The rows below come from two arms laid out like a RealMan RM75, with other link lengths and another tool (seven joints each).
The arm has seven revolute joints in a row. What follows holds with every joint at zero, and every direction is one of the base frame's.
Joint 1 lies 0.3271 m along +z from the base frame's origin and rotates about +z.
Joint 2 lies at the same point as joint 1 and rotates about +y.
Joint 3 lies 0.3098 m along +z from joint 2 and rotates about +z.
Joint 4 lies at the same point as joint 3 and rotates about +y.
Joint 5 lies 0.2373 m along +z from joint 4 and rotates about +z.
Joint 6 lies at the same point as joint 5 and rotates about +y.
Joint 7 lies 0.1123 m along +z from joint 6 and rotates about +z.
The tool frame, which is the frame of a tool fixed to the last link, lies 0.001 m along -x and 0.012 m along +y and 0.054 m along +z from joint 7; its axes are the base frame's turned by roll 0.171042, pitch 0 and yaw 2.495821 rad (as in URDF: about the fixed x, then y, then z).
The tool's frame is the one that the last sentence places.
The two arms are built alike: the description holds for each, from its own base.
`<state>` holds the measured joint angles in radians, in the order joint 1, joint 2, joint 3, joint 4, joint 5, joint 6, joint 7, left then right.
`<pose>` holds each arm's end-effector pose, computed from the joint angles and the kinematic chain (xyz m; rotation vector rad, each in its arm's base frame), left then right.
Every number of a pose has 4 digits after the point. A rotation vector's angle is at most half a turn.
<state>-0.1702 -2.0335 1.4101 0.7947 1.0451 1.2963 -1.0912 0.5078 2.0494 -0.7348 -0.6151 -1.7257 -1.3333 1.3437</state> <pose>-0.3032 0.3238 0.0361 -0.9658 1.9281 0.1379 0.3143 0.4129 0.0672 0.1893 -2.6556 -0.7386</pose>
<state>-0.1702 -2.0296 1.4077 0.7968 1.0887 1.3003 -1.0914 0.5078 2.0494 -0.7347 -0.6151 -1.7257 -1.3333 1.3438</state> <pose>-0.3066 0.3206 0.0329 -0.9712 1.9730 0.1283 0.3143 0.4129 0.0672 0.1891 -2.6556 -0.7387</pose>
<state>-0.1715 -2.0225 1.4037 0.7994 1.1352 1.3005 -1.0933 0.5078 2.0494 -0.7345 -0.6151 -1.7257 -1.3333 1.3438</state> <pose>-0.3115 0.3183 0.0311 -0.9791 2.0221 0.1243 0.3143 0.4129 0.0672 0.1890 -2.6554 -0.7389</pose>
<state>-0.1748 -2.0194 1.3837 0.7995 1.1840 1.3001 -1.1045 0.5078 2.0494 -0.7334 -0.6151 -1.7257 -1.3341 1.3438</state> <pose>-0.3170 0.3181 0.0313 -0.9960 2.0547 0.1296 0.3143 0.4129 0.0674 0.1888 -2.6545 -0.7393</pose>
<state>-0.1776 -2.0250 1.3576 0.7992 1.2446 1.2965 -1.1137 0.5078 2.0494 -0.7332 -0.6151 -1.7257 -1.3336 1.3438</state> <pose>-0.3223 0.3174 0.0284 -1.0168 2.0881 0.1378 0.3144 0.4130 0.0675 0.1884 -2.6546 -0.7401</pose>
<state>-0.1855 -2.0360 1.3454 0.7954 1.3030 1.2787 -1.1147 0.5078 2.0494 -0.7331 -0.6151 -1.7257 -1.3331 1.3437</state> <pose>-0.3257 0.3177 0.0202 -1.0363 2.1291 0.1453 0.3145 0.4130 0.0675 0.1882 -2.6548 -0.7407</pose>
